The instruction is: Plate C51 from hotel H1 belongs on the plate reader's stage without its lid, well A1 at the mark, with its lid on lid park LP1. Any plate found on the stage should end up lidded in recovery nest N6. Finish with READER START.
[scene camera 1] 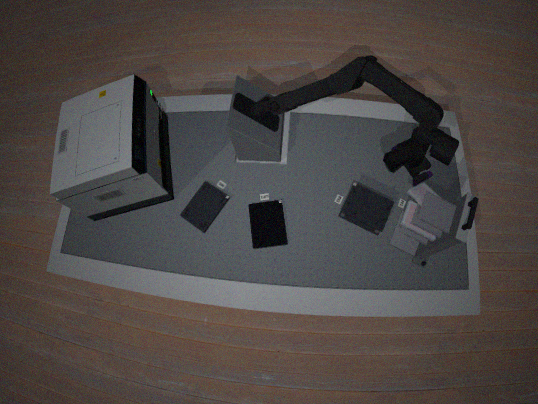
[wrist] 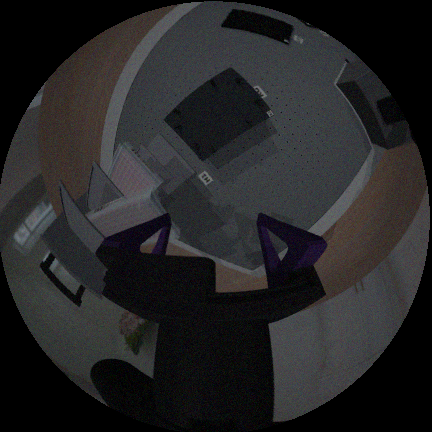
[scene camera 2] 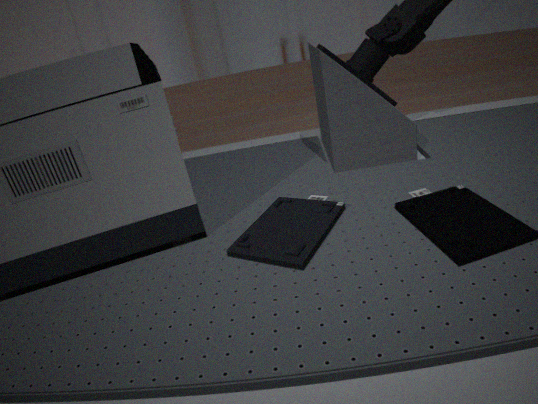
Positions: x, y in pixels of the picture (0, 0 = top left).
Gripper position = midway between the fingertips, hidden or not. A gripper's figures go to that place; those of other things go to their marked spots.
Labels:
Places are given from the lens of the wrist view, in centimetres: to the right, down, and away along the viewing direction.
gripper [wrist: 213, 217]: 0, 0, 13
lid park pad [wrist: 282, 35]: 16, -42, 0

